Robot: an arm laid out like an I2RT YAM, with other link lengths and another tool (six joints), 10 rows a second.
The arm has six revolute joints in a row. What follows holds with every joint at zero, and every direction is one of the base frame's.
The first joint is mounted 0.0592 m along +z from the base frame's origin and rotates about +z.
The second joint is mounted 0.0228 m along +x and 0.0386 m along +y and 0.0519 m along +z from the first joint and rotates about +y.
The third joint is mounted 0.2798 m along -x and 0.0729 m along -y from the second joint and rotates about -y.
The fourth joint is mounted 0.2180 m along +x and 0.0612 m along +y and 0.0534 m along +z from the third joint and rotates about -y.
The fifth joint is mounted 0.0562 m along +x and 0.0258 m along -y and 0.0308 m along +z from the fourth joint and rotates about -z.
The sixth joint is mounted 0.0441 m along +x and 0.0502 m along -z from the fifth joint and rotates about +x.
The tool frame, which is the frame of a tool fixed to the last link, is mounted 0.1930 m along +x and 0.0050 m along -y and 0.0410 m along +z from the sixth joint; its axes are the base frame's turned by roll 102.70, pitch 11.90 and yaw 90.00 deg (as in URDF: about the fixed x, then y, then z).
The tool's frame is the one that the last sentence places.
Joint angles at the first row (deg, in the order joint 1, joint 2, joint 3, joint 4, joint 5, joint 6):
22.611 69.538 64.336 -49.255 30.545 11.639
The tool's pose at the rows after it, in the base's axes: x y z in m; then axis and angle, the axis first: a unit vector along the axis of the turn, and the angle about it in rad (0 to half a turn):
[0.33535 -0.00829 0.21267 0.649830 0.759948 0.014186 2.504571]
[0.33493 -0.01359 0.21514 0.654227 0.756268 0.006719 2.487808]
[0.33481 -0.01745 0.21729 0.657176 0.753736 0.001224 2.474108]
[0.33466 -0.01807 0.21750 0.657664 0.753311 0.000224 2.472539]
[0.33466 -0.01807 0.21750 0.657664 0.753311 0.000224 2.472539]
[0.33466 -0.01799 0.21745 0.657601 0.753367 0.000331 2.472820]
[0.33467 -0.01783 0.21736 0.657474 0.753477 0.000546 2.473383]
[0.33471 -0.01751 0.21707 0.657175 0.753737 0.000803 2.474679]
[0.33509 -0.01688 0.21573 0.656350 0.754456 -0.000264 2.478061]
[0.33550 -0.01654 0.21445 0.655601 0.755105 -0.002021 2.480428]
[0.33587 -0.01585 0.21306 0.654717 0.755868 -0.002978 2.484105]
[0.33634 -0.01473 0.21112 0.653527 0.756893 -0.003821 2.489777]
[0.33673 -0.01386 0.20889 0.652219 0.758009 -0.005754 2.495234]
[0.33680 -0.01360 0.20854 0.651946 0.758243 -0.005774 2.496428]
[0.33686 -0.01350 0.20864 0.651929 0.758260 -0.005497 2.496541]
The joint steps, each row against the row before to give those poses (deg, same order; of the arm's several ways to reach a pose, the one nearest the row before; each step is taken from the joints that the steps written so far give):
0.001 0.130 -0.002 -0.568 1.640 0.438
0.000 0.001 0.003 -0.133 1.399 0.088
-0.001 0.000 -0.001 -0.020 1.070 -0.023
-0.001 0.000 0.001 -0.044 0.153 0.021
0.000 0.000 0.000 0.000 0.000 0.000
0.001 0.000 -0.002 0.000 -0.021 0.001
0.001 0.001 0.002 0.000 -0.044 0.000
-0.002 0.020 -0.001 0.001 -0.089 -0.002
0.002 0.220 0.001 -0.002 -0.130 0.002
0.000 0.240 -0.002 0.002 -0.043 -0.021
-0.002 0.218 0.000 0.001 -0.155 -0.003
0.000 0.285 0.001 -0.001 -0.261 0.023
0.002 0.327 -0.023 -0.022 -0.196 0.001
-0.001 0.044 0.001 0.000 -0.066 -0.001
-0.001 0.000 0.022 -0.001 -0.023 -0.001

